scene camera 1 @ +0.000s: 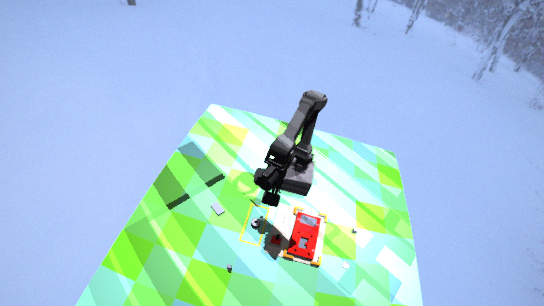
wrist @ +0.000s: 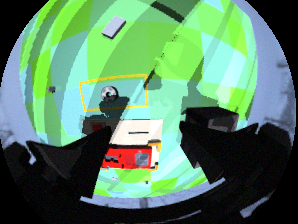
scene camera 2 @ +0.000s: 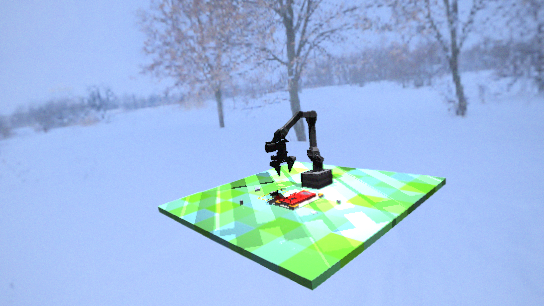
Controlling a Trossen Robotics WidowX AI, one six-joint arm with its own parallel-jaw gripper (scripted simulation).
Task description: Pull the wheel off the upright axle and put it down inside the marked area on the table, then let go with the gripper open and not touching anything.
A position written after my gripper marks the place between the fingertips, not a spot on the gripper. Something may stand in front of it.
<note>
My gripper (wrist: 145,127) is open, with nothing in its grasp. Also in view: a red base plate (wrist: 117,156).
</note>
